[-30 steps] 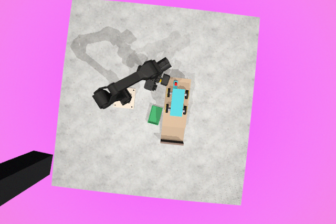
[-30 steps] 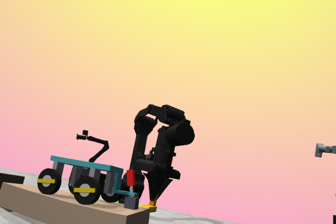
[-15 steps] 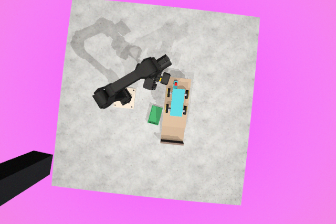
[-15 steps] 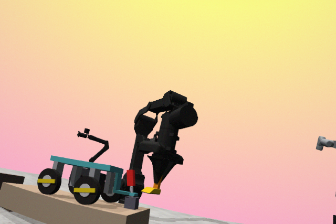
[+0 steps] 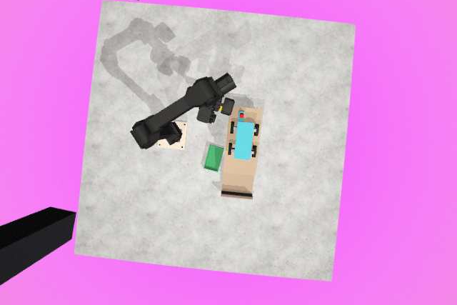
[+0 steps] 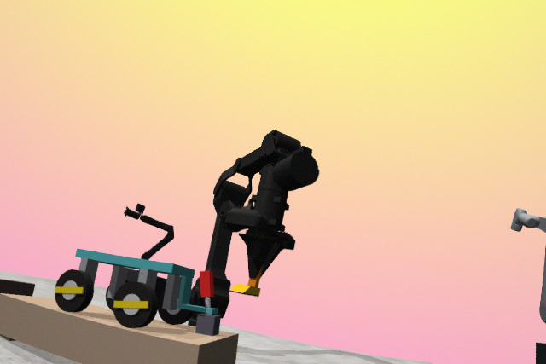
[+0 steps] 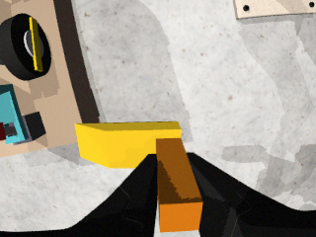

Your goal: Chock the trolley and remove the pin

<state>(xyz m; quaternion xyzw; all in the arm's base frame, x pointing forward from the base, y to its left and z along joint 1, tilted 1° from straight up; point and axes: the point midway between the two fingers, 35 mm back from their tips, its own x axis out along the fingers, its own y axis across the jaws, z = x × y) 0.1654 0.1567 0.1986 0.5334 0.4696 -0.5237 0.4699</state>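
The green tray lies 40 mm ahead of my gripper tip, 240 mm to the right of it and 180 mm below it. The rest, counted from my gripper tip: yellow chock: 20 mm ahead, 10 mm below; red-headed stop pin: 130 mm ahead, 10 mm to the right, 40 mm below; trolley: 160 mm ahead, 120 mm to the right, 60 mm below.
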